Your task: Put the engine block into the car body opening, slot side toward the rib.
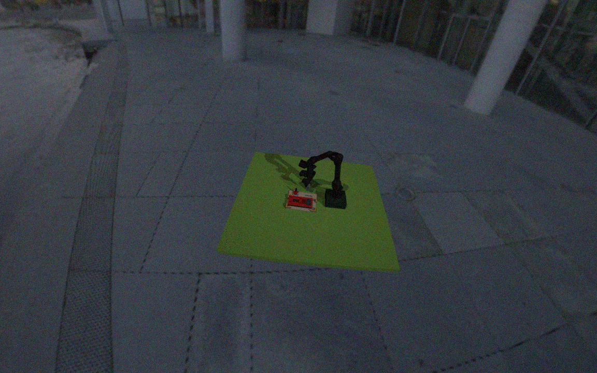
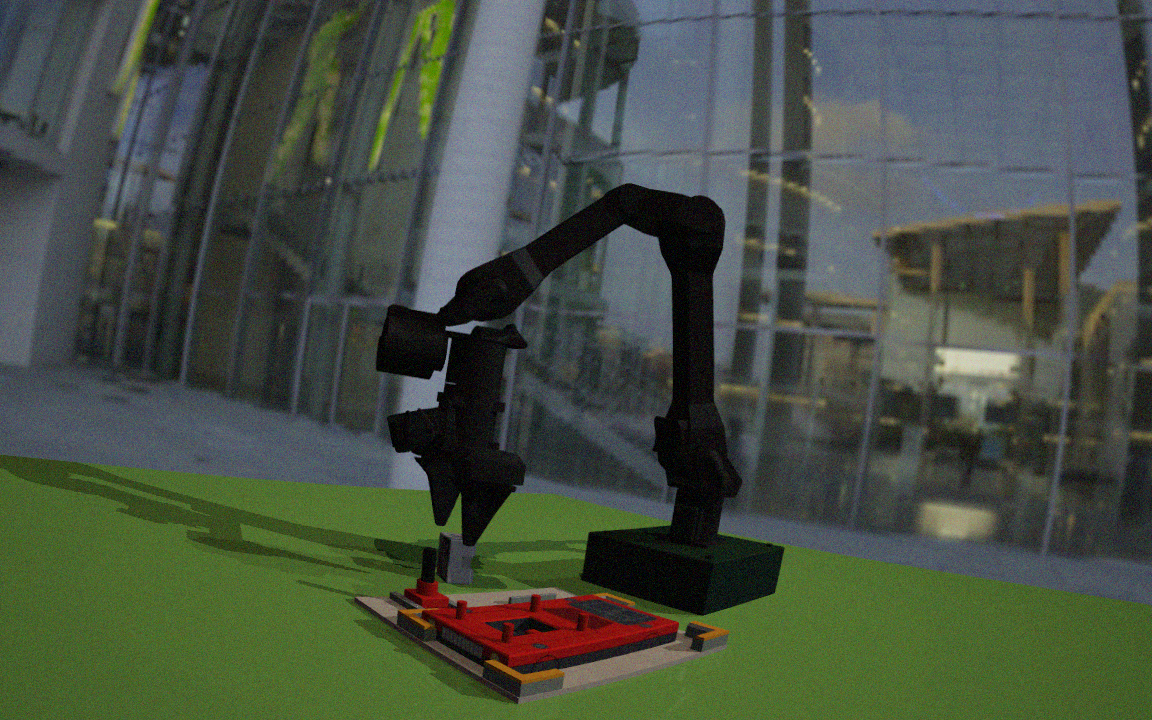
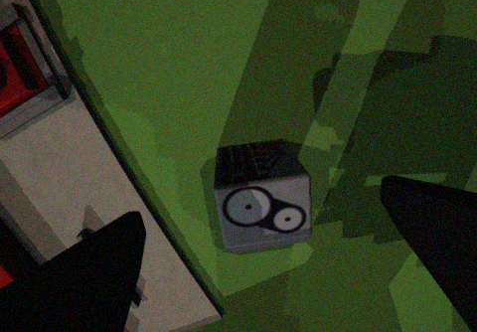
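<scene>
Right now the engine block is 10 mm behind my gripper tip, 10 mm to the left of it and 30 mm below it. Also, from my gripper tip: grey baseplate (80 mm ahead, 180 mm to the left, 40 mm below).
</scene>
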